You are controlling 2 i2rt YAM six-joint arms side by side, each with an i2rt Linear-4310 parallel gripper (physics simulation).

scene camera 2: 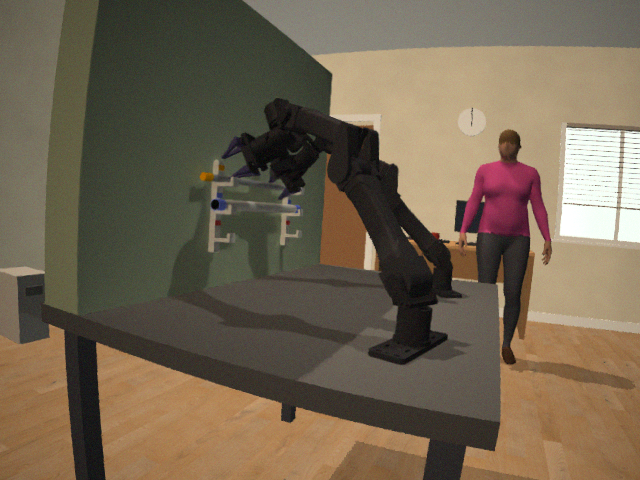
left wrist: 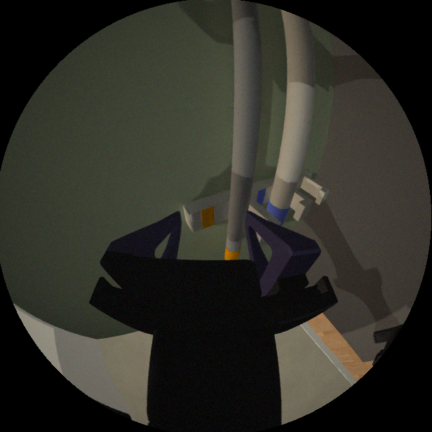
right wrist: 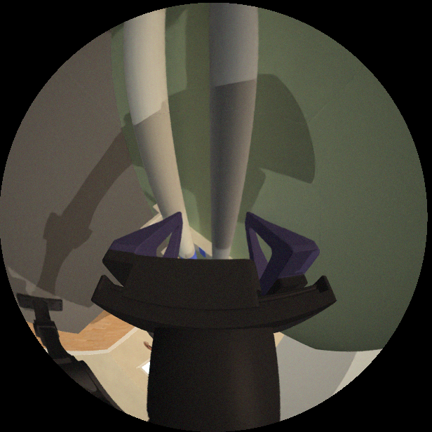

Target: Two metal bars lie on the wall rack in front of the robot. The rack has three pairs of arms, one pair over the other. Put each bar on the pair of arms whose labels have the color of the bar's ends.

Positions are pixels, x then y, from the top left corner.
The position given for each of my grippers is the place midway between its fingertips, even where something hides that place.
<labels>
my left gripper: scene camera 2 226,168; left wrist 212,216; not seen in the right wrist view (out of frame)
</labels>
